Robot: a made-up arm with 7 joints.
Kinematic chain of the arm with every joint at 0, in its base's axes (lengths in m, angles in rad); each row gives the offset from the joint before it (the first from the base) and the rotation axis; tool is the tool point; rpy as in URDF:
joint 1: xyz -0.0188 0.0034 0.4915 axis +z
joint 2: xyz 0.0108 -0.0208 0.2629 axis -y
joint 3: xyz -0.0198 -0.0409 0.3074 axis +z
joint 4: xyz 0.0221 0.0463 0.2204 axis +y
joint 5: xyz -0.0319 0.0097 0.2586 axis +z
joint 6: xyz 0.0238 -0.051 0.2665 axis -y
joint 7: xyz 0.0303 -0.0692 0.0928 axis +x
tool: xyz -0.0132 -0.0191 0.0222 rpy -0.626 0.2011 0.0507
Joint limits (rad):
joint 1: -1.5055..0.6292
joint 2: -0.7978..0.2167
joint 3: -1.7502..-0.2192
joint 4: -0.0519..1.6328
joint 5: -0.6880..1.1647
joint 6: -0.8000..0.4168
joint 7: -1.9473..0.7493
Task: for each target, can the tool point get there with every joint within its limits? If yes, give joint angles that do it. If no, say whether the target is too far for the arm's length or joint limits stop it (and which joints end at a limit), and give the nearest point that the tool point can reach.
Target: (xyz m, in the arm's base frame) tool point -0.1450 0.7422 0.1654
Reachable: no: joint limits stop it (at a limit: joint 1, joint 2, joint 3, joint 4, joint 5, joint 6) | nearest point 0.5817 0.3414 0.5729 | short by 0.925 m
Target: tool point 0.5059 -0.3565 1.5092
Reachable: yes | joints 0.0286 -0.0192 -0.6513 1.0120 0.8194 -0.5359 -1.6754
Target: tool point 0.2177 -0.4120 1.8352
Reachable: yes | joints -0.3430 -0.3604 -1.4565 0.3054 0.1406 -0.0296 -0.5785
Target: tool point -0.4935 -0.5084 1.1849
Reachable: yes | joints -0.7647 -0.0326 -1.6126 1.4953 0.7778 -0.6755 -0.0030
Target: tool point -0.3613 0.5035 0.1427
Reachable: no: joint limits stop it (at a limit: joint 1, joint 2, joint 3, joint 4, joint 6) | nearest point -0.6752 0.1921 1.0774 | short by 1.034 m
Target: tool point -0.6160 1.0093 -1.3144
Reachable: no: too far | nearest point 0.5804 0.3379 0.5722 | short by 2.333 m
